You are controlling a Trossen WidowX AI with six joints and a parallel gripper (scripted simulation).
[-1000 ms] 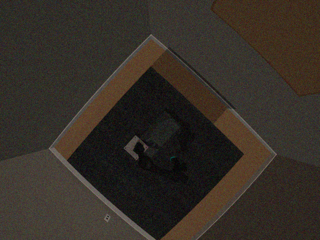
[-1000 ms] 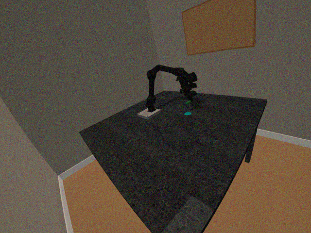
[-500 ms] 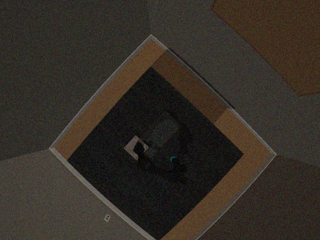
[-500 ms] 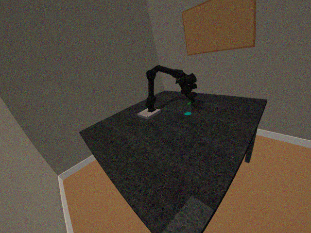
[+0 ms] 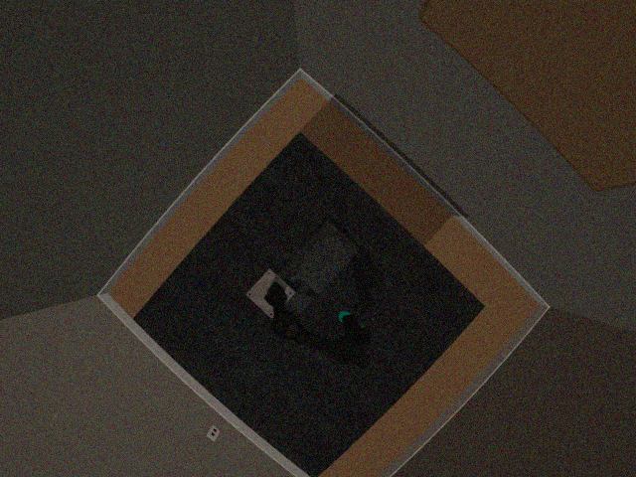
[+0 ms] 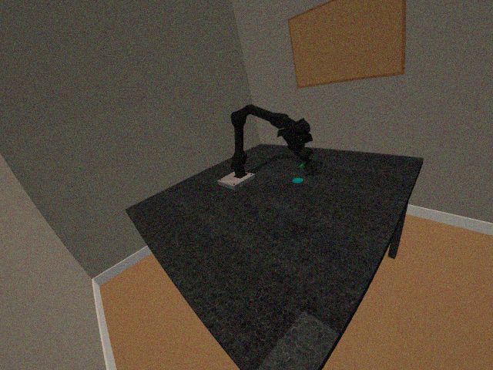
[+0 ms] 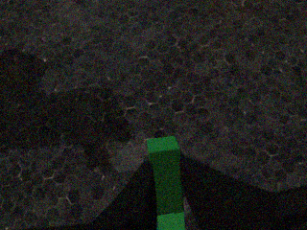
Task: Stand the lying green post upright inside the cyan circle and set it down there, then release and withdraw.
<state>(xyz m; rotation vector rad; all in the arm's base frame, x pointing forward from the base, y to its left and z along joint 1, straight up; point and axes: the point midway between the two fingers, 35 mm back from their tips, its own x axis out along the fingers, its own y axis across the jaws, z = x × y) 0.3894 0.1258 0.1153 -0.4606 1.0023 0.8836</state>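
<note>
Right now the cyan circle is 60 mm behind my gripper tip, 30 mm to the right of it and 110 mm below it. From my gripper tip the other things lie so: green post 10 mm behind, 10 mm to the right, 10 mm below.
</note>
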